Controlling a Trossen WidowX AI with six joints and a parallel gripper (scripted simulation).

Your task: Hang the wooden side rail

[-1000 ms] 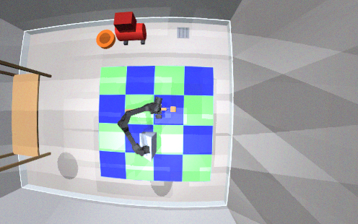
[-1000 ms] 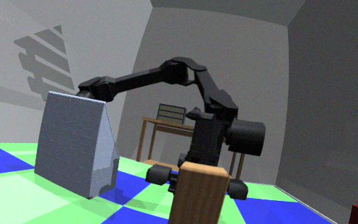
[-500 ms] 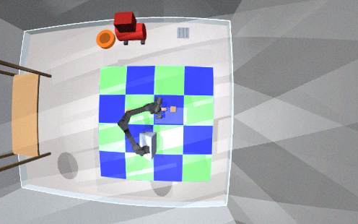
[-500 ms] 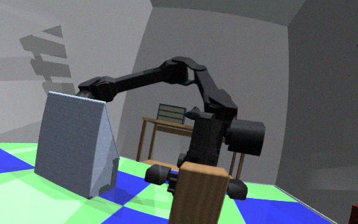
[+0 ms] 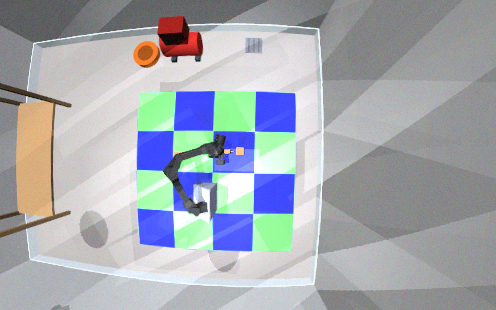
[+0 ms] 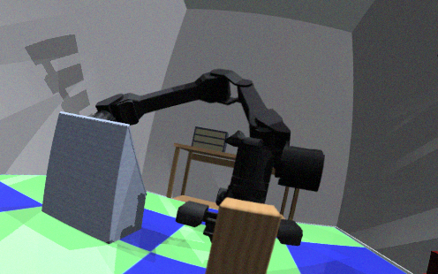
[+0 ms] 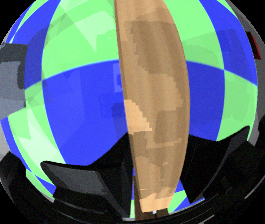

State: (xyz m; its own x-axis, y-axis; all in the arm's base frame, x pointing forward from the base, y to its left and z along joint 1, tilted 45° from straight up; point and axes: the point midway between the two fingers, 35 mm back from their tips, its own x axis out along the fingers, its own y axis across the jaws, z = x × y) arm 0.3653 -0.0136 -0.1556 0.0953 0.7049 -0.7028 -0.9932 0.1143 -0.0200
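Right now my gripper tip is 1 cm past the headboard post, 14 cm to the left of it and 4 cm below it.
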